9 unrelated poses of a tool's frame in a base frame.
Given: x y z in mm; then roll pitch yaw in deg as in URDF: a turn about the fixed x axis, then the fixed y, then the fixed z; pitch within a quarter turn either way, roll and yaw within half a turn.
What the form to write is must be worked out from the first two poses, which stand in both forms.
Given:
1: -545 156 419 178.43 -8.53 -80.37
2: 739 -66 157 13.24 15.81 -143.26
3: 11 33 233 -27.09 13.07 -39.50
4: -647 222 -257 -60.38 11.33 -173.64
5: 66 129 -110 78.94 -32.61 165.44
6: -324 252 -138 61.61 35.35 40.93
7: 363 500 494 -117.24 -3.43 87.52
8: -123 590 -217 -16.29 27.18 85.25
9: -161 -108 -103 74.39 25.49 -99.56
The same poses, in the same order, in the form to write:
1:
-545 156 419
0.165 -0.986 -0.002
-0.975 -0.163 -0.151
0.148 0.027 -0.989

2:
739 -66 157
-0.771 0.532 -0.350
-0.576 -0.817 0.025
-0.272 0.220 0.937

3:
11 33 233
0.752 0.487 0.445
-0.620 0.752 0.223
-0.226 -0.444 0.867

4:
-647 222 -257
-0.974 0.224 0.000
-0.109 -0.472 -0.875
-0.196 -0.852 0.485

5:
66 129 -110
-0.815 0.464 0.347
0.212 -0.319 0.924
0.539 0.827 0.162

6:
-324 252 -138
0.616 0.073 0.784
0.534 0.693 -0.484
-0.579 0.718 0.388

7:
363 500 494
0.043 0.460 -0.887
0.997 0.033 0.066
0.060 -0.888 -0.457

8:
-123 590 -217
0.074 -0.967 -0.243
0.887 -0.048 0.460
-0.457 -0.250 0.854

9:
-161 -108 -103
-0.150 0.197 -0.969
-0.890 -0.453 0.046
-0.430 0.869 0.243

